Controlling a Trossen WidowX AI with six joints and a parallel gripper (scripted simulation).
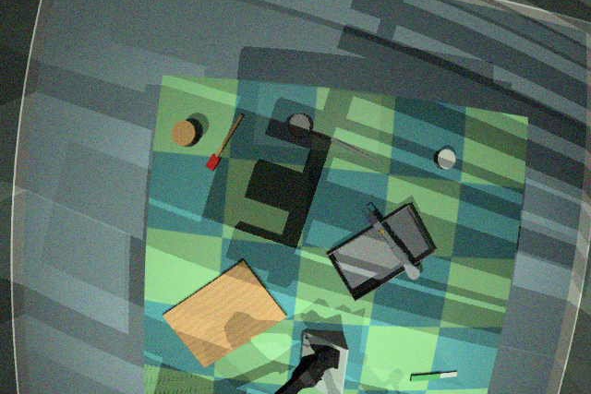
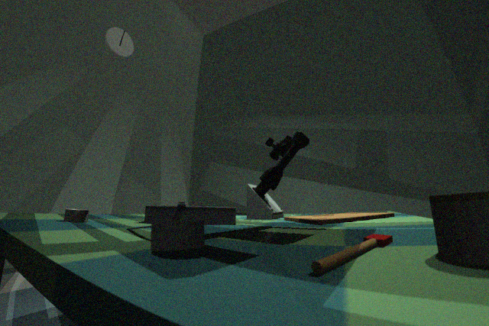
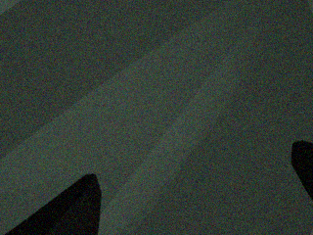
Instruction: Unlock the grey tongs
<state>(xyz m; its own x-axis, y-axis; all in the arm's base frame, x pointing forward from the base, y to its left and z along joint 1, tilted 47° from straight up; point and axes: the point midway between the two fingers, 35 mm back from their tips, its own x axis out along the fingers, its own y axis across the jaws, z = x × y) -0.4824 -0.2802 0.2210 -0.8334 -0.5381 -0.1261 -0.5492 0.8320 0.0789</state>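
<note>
Right now my gripper tip is 91 cm short of the yellow lock piece, 9 cm to the left of it and 43 cm above it. Also, from my gripper tip: red-headed spatula 114 cm ahead, 44 cm to the left, 49 cm below; wooden board 58 cm ahead, 41 cm to the left, 49 cm below; roasting tin 84 cm ahead, 10 cm to the right, 47 cm below.
</note>
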